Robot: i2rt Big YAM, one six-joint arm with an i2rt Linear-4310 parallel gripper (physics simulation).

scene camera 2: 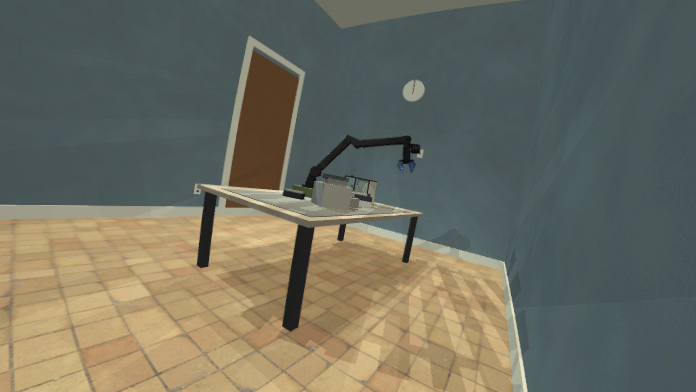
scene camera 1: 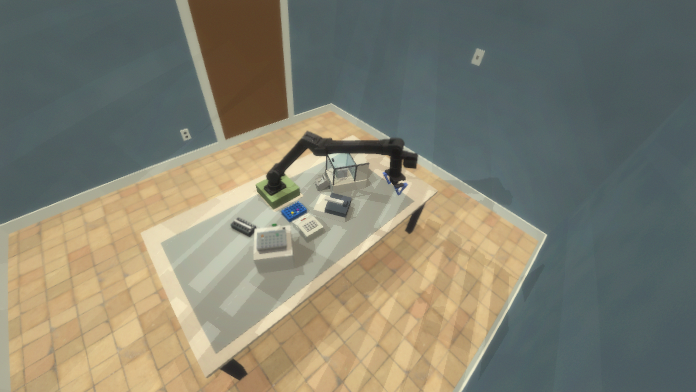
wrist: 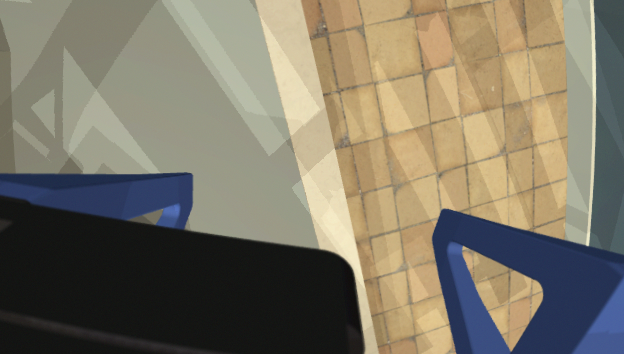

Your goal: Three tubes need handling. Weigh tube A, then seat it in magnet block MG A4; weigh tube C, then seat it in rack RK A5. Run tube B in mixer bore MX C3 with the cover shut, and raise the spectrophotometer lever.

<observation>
A glass-box balance [scene camera 1: 345,172]: 1.59 m from the lens.
</observation>
